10 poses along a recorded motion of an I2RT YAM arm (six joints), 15 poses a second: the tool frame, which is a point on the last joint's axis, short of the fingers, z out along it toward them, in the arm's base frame.
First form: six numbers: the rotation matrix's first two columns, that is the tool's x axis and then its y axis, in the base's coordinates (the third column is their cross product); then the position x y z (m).
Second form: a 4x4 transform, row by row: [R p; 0 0 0 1], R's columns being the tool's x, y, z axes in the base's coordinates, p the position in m. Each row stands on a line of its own. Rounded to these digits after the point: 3 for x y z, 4 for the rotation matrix.
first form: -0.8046, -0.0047, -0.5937, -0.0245, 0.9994, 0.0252, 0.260, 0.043, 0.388
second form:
-0.8046, -0.0245, 0.5932, 0.260
-0.0047, 0.9994, 0.0348, 0.043
-0.5937, 0.0252, -0.8042, 0.388
0, 0, 0, 1

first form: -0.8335, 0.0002, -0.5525, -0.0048, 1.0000, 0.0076, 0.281, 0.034, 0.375
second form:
-0.8335, -0.0048, 0.5525, 0.281
0.0002, 1.0000, 0.0090, 0.034
-0.5525, 0.0076, -0.8335, 0.375
0, 0, 0, 1

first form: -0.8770, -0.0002, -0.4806, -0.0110, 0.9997, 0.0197, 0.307, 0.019, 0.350
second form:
-0.8770, -0.0110, 0.4805, 0.307
-0.0002, 0.9997, 0.0226, 0.019
-0.4806, 0.0197, -0.8767, 0.350
0, 0, 0, 1

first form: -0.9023, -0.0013, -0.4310, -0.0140, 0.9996, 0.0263, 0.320, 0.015, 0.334
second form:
-0.9023, -0.0140, 0.4308, 0.320
-0.0013, 0.9996, 0.0298, 0.015
-0.4310, 0.0263, -0.9020, 0.334
0, 0, 0, 1

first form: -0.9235, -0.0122, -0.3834, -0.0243, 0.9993, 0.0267, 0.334, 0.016, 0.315
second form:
-0.9235, -0.0243, 0.3828, 0.334
-0.0122, 0.9993, 0.0340, 0.016
-0.3834, 0.0267, -0.9232, 0.315
0, 0, 0, 1

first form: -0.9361, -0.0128, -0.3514, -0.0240, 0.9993, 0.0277, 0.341, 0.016, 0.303
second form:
-0.9361, -0.0240, 0.3508, 0.341
-0.0128, 0.9993, 0.0344, 0.016
-0.3514, 0.0277, -0.9358, 0.303
0, 0, 0, 1

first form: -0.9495, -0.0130, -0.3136, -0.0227, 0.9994, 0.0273, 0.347, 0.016, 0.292
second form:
-0.9495, -0.0227, 0.3131, 0.347
-0.0130, 0.9994, 0.0330, 0.016
-0.3136, 0.0273, -0.9492, 0.292
0, 0, 0, 1

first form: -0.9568, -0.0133, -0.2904, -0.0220, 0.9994, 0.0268, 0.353, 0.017, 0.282
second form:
-0.9568, -0.0220, 0.2899, 0.353
-0.0133, 0.9994, 0.0320, 0.017
-0.2904, 0.0268, -0.9565, 0.282
0, 0, 0, 1

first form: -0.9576, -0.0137, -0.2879, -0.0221, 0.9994, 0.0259, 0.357, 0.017, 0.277
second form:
-0.9576, -0.0221, 0.2874, 0.357
-0.0137, 0.9994, 0.0312, 0.017
-0.2879, 0.0259, -0.9573, 0.277
0, 0, 0, 1

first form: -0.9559, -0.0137, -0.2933, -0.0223, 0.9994, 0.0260, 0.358, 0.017, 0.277
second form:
-0.9559, -0.0223, 0.2928, 0.358
-0.0137, 0.9994, 0.0314, 0.017
-0.2933, 0.0260, -0.9556, 0.277
0, 0, 0, 1

